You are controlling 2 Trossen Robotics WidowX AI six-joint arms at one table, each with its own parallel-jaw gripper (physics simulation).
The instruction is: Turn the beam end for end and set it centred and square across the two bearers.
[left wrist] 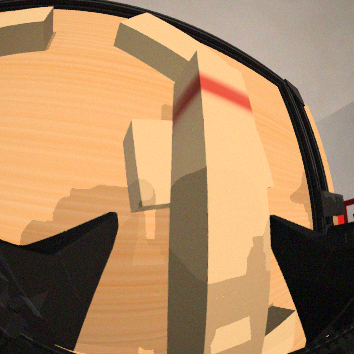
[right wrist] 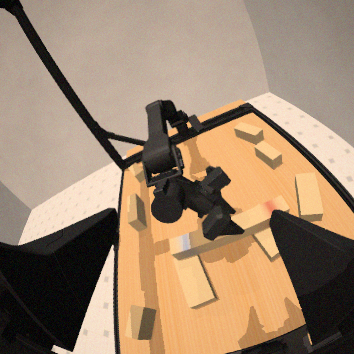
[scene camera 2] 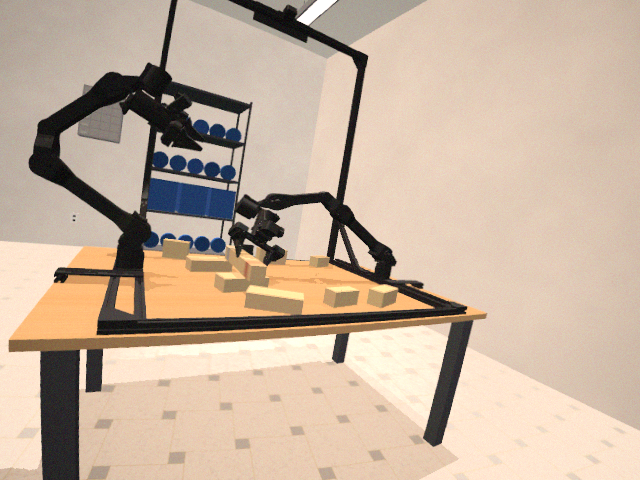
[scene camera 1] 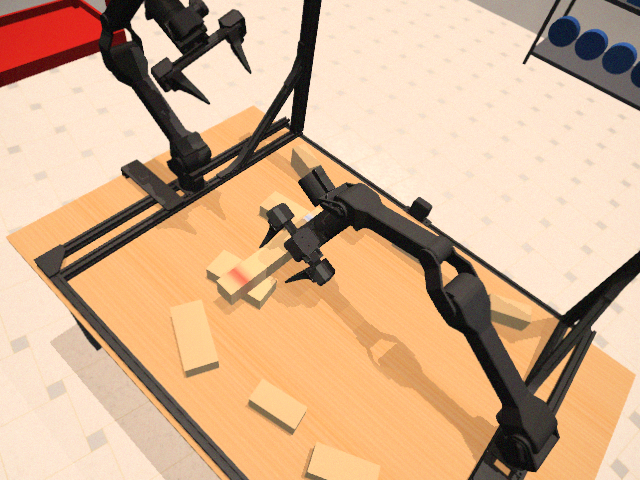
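Pixels of known places: left gripper, fingertip midpoint: [left wrist: 194,222] [right wrist: 238,221] [scene camera 1: 272,264]; right gripper, fingertip midpoint: [right wrist: 196,217] [scene camera 2: 203,145] [scene camera 1: 230,88]; left arm's base, link origin: [right wrist: 184,133] [scene camera 2: 381,277] [scene camera 1: 512,451]; right arm's base, link origin: [scene camera 2: 128,268] [scene camera 1: 191,183].
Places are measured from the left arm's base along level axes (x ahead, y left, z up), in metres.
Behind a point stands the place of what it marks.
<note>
The beam [scene camera 1: 261,262] @(z 0.063, x 0.596, y 0.070 m) [scene camera 2: 257,272] @(z 0.045, x 0.608, y 0.166 m) [left wrist: 230,200] @(z 0.063, x 0.593, y 0.054 m) [right wrist: 252,218] @(z 0.063, x 0.608, y 0.076 m) rests on two blocks. Its red band [scene camera 1: 238,276] @(z 0.063, x 0.604, y 0.128 m) [left wrist: 225,92] @(z 0.063, x 0.601, y 0.126 m) [right wrist: 270,206] @(z 0.063, x 0.600, y 0.128 m) is over one bearer [scene camera 1: 262,292] @(z 0.019, x 0.561, y 0.100 m) [left wrist: 152,160] @(z 0.019, x 0.567, y 0.087 m) [right wrist: 267,245] @(z 0.019, x 0.669, y 0.087 m), which sticks out on both sides in scene camera 1. Its blue band [right wrist: 185,243] @(z 0.063, x 0.603, y -0.092 m) is at the other bearer [scene camera 1: 275,200] @(z 0.019, x 0.724, y -0.105 m) [right wrist: 195,282] @(z 0.019, x 0.691, y -0.100 m), near that block's end. My left gripper [scene camera 1: 274,263] @(z 0.039, x 0.586, y 0.045 m) [scene camera 2: 253,258] @(z 0.039, x 0.586, y 0.045 m) [left wrist: 194,222] @(z 0.039, x 0.586, y 0.045 m) [right wrist: 238,221] @(z 0.039, x 0.586, y 0.045 m) is open above the beam, which passes between its fingers in the left wrist view. My right gripper [scene camera 1: 229,87] @(z 0.362, x 0.761, y 0.000 m) [scene camera 2: 201,144] @(z 0.362, x 0.761, y 0.000 m) is open and empty, high up.
A long block [scene camera 1: 194,337] @(z 0.019, x 0.580, y 0.263 m) [scene camera 2: 273,299] @(z 0.010, x 0.605, y 0.286 m) [right wrist: 309,196] @(z 0.019, x 0.603, y 0.252 m) lies beyond the red end. Smaller blocks [scene camera 1: 277,405] @(z 0.025, x 0.374, y 0.247 m) [scene camera 1: 343,462] @(z 0.028, x 0.226, y 0.239 m) lie toward the front in scene camera 1. Others [scene camera 1: 510,311] [right wrist: 142,322] lie near the frame's long side. A black frame [scene camera 2: 279,322] @(z -0.010, x 0.625, y 0.374 m) borders the work area.
</note>
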